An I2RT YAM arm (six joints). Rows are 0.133 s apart.
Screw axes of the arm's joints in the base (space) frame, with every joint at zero. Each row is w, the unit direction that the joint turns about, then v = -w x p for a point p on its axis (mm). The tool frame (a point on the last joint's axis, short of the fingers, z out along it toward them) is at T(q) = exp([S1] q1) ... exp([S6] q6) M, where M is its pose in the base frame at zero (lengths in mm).
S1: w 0 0 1 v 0 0 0
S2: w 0 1 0 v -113.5 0 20
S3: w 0 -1 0 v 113.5 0 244
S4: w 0 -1 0 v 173.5 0 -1
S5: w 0 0 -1 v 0 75 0
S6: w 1 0 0 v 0 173.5 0
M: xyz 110.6 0 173.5 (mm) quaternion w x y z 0.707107 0 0.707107 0
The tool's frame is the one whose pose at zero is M.
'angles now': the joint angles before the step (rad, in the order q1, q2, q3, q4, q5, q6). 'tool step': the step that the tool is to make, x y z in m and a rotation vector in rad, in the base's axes. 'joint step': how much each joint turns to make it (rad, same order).
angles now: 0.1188 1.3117 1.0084 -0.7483 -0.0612 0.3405
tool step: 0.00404 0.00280 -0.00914 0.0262 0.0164 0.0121
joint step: 0.0050 0.0252 -0.0152 0.0278 -0.0279 0.0076
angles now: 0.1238 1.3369 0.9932 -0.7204 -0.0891 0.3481
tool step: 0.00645 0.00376 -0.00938 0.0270 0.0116 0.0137
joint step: 0.0072 0.0351 -0.0092 0.0370 -0.0279 0.0080
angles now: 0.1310 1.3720 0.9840 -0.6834 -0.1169 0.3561
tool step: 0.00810 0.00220 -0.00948 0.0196 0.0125 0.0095
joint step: 0.0012 0.0431 -0.0015 0.0351 -0.0225 0.0027
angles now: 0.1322 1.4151 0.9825 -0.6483 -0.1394 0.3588
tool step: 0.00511 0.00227 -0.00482 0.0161 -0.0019 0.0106
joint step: 0.0034 0.0240 -0.0004 0.0286 -0.0172 0.0011
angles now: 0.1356 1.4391 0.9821 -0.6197 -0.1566 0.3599
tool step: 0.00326 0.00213 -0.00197 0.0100 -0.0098 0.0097
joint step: 0.0046 0.0122 0.0000 0.0232 -0.0100 -0.0004
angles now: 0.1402 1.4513 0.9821 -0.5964 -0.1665 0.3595
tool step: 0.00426 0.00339 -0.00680 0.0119 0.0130 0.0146
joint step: 0.0076 0.0290 0.0000 0.0179 -0.0153 0.0004
